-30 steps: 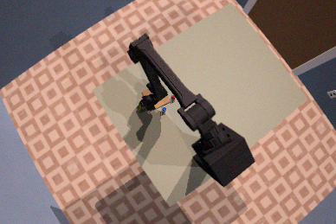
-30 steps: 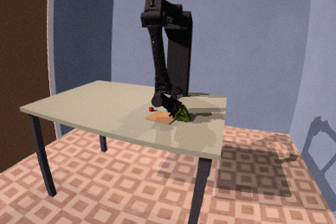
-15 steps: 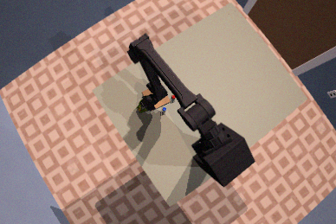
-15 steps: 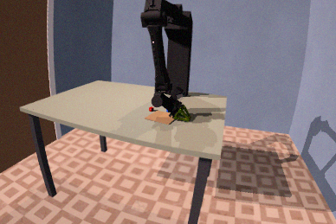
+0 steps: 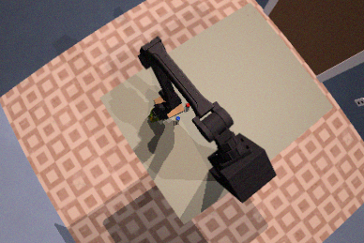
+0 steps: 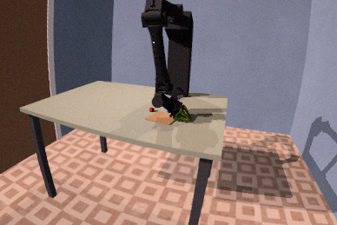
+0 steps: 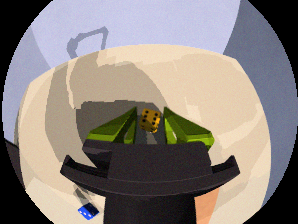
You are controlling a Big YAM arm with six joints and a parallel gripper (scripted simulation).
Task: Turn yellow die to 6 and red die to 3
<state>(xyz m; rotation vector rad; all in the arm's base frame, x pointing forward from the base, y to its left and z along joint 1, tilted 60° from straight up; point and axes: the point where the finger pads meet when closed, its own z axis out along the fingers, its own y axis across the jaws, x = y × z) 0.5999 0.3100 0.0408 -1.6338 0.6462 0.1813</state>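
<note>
My gripper is now 1 cm to the left of the yellow die. Round my hand: red die: 23 cm to the right, 3 cm ahead; blue die: 16 cm to the right, 3 cm behind; orange mat: 13 cm to the right, 6 cm ahead, 1 cm below.
</note>
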